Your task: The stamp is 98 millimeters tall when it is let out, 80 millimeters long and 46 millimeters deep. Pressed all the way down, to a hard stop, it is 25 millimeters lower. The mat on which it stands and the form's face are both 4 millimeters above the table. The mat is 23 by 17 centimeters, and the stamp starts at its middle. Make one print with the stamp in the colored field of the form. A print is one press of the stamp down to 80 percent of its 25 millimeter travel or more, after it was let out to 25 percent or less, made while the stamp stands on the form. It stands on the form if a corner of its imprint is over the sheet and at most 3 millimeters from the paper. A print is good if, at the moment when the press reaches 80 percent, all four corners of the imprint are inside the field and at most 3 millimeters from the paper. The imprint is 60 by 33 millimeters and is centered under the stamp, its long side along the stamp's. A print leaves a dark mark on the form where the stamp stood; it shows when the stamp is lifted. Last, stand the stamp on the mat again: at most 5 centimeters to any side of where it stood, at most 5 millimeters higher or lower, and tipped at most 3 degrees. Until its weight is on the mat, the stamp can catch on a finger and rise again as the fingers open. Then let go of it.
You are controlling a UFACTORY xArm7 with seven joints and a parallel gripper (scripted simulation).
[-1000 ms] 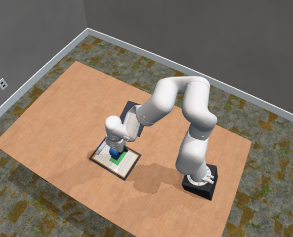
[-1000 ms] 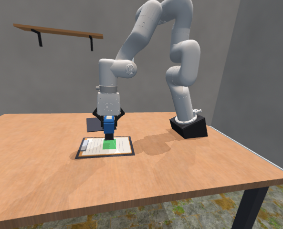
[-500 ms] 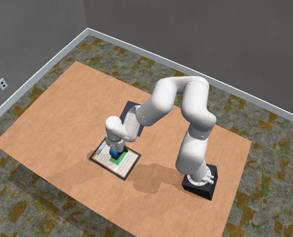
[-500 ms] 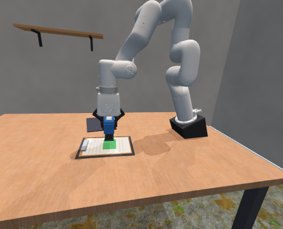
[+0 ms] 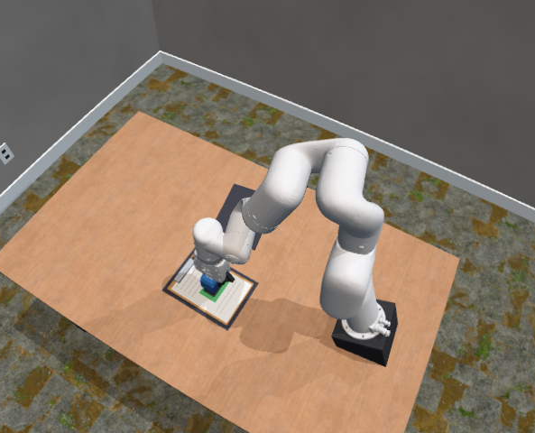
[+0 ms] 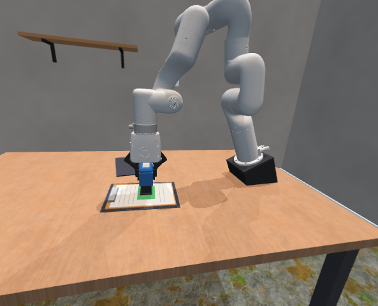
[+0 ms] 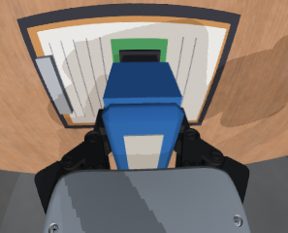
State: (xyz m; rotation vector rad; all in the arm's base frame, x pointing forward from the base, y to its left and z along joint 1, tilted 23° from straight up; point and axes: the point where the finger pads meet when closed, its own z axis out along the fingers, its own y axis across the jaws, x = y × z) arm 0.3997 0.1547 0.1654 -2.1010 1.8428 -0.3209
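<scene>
The blue stamp lies 20 mm below my hand. The rest, counted from my hand: dark mat 260 mm to the right, 100 mm ahead, 80 mm below; then form 70 mm below, 20 mm ahead, 10 mm to the left; then black stamp base 50 mm below.
</scene>
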